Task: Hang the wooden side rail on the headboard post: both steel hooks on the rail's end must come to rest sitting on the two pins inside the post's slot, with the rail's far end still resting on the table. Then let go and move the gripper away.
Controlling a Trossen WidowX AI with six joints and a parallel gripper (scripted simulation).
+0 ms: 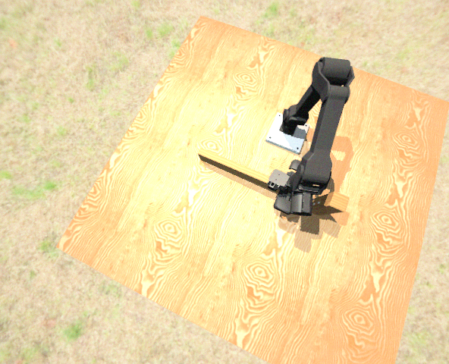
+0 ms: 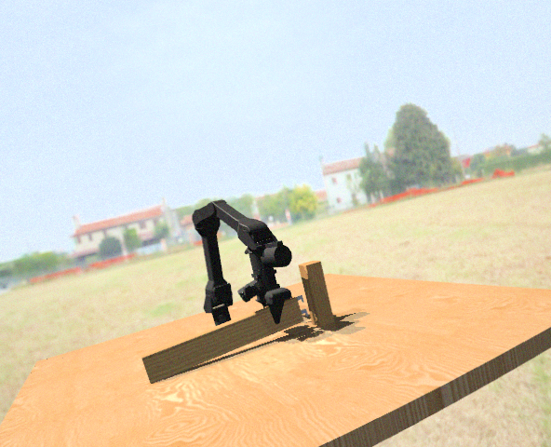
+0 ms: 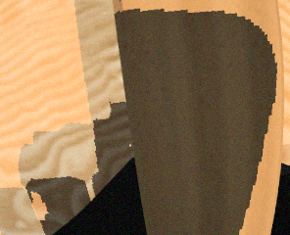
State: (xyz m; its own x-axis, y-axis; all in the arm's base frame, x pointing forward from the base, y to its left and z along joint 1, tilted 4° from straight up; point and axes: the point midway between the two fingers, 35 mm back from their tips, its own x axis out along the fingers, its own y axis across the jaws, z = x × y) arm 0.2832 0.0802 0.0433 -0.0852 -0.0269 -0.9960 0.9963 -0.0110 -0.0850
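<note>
Right now my gripper tip is 14 cm to the right of the headboard post and 4 cm below it.
</note>
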